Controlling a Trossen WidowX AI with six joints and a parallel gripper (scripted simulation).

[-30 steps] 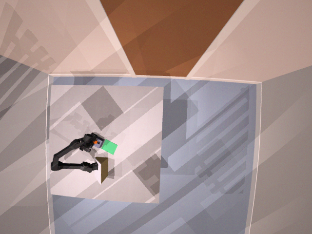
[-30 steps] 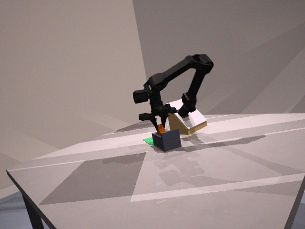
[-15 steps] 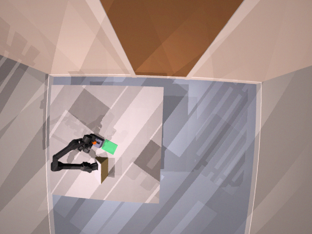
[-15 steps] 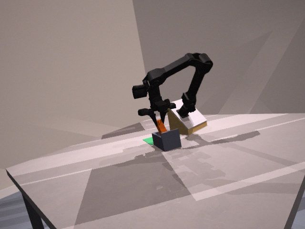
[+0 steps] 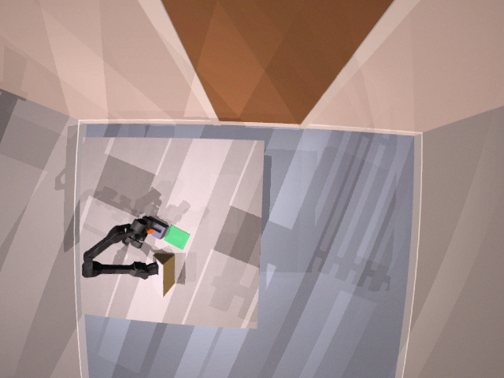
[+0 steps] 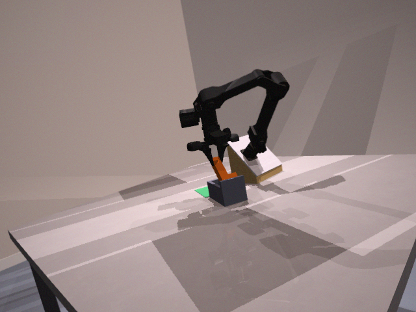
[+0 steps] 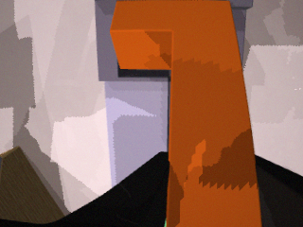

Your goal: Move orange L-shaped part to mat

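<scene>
My gripper tip is now 7 cm past the green mat, 13 cm to the left of it and 15 cm above it. Also, from my gripper tip: orange L-shaped part (3 cm to the left, 3 cm below).
</scene>
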